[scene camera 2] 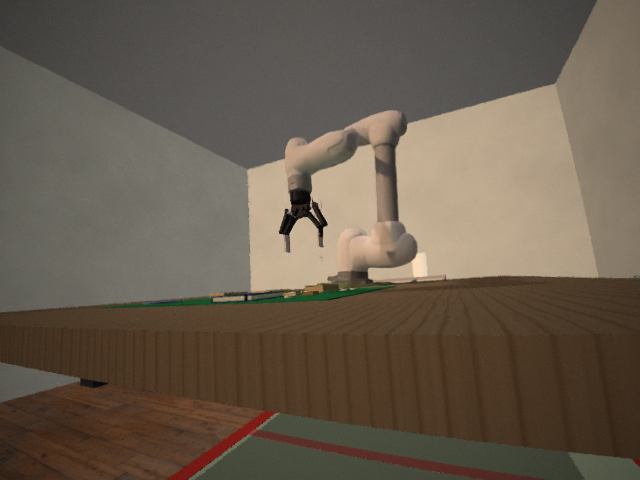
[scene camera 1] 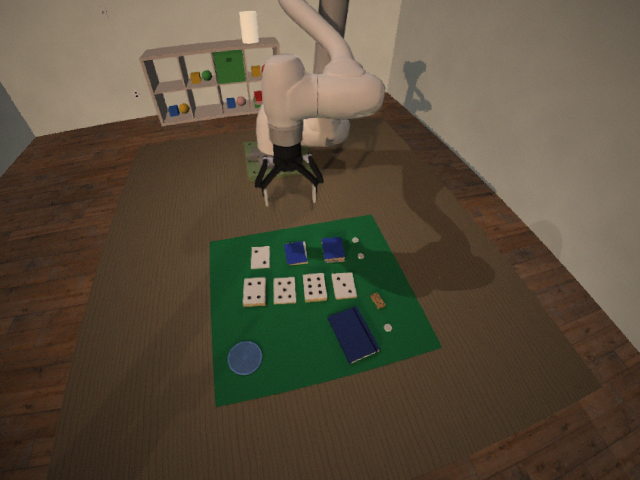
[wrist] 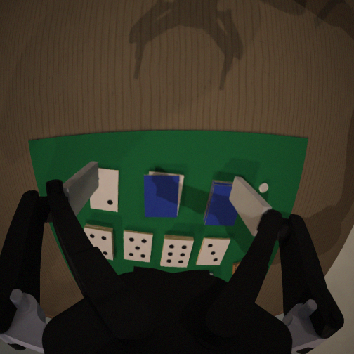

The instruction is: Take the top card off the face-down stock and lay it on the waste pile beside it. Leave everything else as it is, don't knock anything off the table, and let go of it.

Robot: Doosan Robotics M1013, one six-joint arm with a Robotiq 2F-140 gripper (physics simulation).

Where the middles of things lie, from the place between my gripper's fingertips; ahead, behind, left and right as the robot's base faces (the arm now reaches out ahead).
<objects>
Now: hand 60 mm short of the black-pip card (wrist: 105,197), 130 mm to the left of it and 150 mm above it. From my hand the other things lie so: green mat (scene camera 1: 299,348) 240 mm ahead, 30 mm to the right, 160 mm below.
</objects>
